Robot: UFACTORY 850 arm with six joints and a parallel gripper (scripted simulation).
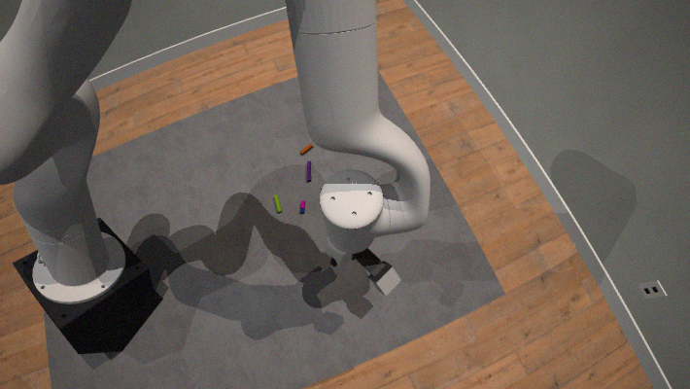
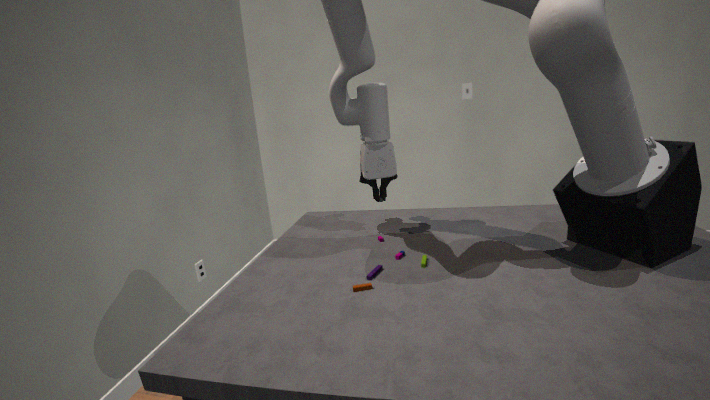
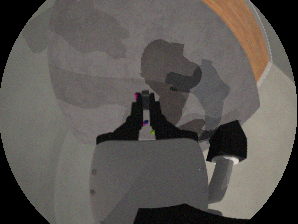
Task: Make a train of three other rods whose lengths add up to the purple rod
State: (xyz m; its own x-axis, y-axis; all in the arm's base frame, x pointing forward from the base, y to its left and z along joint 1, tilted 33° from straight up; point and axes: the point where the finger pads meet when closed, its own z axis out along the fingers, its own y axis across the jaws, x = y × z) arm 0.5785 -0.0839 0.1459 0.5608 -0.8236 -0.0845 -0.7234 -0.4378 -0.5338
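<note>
Right now my hand is 15 cm to the right of the blue rod, 12 cm above it and 11 cm past it. From my hand the other things lie so: grey rod: 2 cm below; lime rod: 18 cm to the left, 18 cm behind, 12 cm below; purple rod: 27 cm to the left, 12 cm below, 8 cm behind.
</note>
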